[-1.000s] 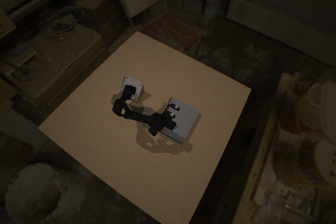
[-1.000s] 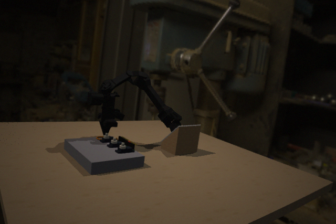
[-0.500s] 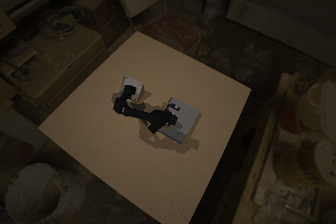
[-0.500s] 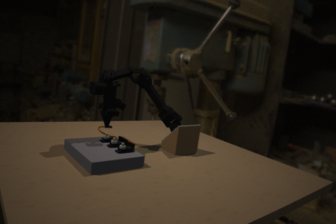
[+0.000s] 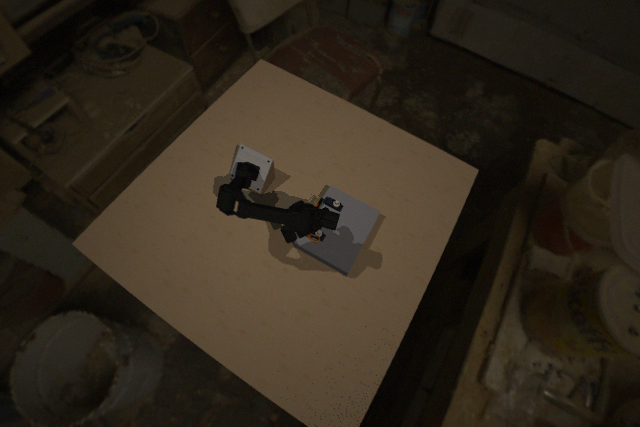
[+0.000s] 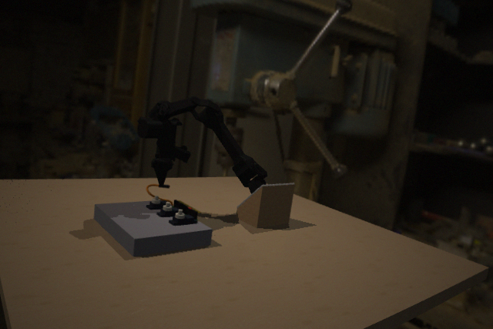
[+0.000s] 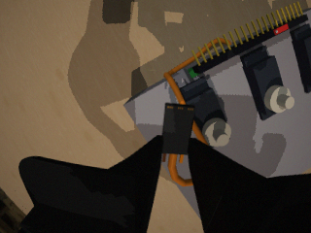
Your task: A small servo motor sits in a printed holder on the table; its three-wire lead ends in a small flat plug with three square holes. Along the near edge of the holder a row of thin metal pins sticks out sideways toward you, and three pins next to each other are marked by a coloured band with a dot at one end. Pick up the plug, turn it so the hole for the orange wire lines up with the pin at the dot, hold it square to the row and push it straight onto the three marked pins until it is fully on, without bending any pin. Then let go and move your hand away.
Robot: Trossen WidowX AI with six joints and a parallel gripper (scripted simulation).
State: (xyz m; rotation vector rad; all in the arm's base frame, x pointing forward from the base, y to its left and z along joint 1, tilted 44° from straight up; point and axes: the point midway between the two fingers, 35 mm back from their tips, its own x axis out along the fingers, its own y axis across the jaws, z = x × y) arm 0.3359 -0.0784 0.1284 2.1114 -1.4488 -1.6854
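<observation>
Now: the red band 140 mm to the left of my gripper tip, 40 mm below it and 20 mm behind it. Also, from my gripper tip: printed holder: 130 mm ahead, 100 mm to the left, 90 mm below.
</observation>
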